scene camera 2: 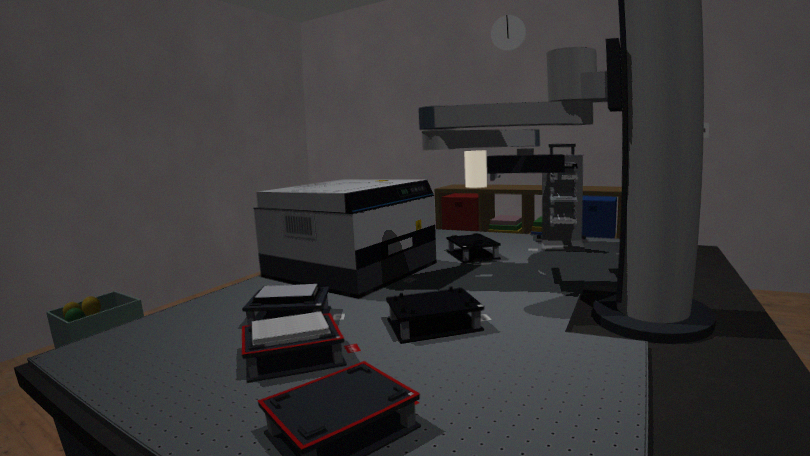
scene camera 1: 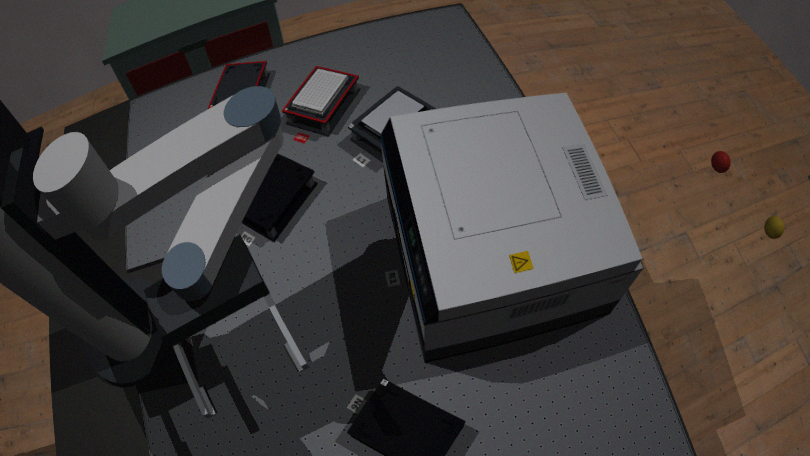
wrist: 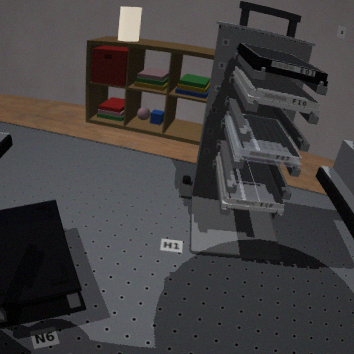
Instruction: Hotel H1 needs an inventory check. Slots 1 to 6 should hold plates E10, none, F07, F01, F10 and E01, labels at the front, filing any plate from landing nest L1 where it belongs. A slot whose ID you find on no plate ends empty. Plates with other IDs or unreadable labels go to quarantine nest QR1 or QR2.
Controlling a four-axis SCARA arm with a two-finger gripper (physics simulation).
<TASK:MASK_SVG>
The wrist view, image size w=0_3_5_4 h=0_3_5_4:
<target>gripper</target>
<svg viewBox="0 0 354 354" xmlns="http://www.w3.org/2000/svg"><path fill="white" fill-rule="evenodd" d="M343 139L333 166L320 165L315 177L354 239L354 141ZM8 132L0 132L0 157L12 145L11 135Z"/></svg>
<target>plate F10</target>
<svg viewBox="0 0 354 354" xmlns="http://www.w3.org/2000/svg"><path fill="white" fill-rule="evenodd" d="M232 70L233 77L247 101L253 102L255 98L258 99L257 103L309 114L313 110L314 115L318 116L319 103L289 77L264 71L265 77L262 81L252 79L243 67L235 66L234 70Z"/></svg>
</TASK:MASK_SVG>
